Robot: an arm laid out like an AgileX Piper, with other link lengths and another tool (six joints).
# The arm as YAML. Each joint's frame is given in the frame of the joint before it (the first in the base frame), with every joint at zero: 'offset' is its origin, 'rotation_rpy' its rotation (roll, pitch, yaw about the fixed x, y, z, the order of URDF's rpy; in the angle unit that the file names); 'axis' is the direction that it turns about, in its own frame. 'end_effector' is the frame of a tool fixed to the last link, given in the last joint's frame.
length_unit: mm
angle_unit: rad
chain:
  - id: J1
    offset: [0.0, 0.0, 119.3]
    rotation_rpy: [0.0, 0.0, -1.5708]
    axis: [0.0, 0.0, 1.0]
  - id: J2
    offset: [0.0, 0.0, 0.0]
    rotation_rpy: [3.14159, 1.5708, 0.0]
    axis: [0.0, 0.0, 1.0]
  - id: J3
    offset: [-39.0, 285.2, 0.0]
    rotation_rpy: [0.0, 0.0, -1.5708]
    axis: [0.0, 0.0, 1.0]
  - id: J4
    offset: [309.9, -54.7, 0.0]
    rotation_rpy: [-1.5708, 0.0, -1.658]
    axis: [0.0, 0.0, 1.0]
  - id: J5
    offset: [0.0, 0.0, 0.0]
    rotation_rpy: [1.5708, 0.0, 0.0]
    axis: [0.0, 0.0, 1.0]
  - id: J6
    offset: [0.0, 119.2, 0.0]
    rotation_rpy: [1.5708, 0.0, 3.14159]
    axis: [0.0, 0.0, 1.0]
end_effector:
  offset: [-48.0, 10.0, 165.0]
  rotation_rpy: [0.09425, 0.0, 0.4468]
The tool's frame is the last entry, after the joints.
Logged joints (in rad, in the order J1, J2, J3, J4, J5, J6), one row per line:
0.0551, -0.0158, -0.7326, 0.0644, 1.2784, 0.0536
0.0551, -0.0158, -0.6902, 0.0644, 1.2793, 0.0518
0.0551, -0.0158, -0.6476, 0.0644, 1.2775, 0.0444
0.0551, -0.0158, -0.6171, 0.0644, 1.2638, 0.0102
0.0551, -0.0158, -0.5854, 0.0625, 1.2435, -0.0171
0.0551, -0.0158, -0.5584, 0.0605, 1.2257, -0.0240
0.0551, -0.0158, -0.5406, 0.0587, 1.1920, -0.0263
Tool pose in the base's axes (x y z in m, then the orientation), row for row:
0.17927, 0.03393, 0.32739, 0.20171, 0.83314, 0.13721, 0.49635
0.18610, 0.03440, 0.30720, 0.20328, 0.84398, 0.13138, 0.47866
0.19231, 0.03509, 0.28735, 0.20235, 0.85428, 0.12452, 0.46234
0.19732, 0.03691, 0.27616, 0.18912, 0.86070, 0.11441, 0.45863
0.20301, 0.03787, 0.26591, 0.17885, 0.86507, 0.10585, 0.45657
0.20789, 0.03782, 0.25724, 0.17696, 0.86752, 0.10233, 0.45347
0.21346, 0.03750, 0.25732, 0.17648, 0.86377, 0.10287, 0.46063
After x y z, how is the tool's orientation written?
As a quaternion, x y z w.
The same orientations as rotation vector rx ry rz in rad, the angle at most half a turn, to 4 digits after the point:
0.4886, 2.0181, 0.3324
0.4962, 2.0603, 0.3207
0.4976, 2.1006, 0.3062
0.4658, 2.1199, 0.2818
0.4409, 2.1326, 0.2609
0.4369, 2.1416, 0.2526
0.4343, 2.1256, 0.2531

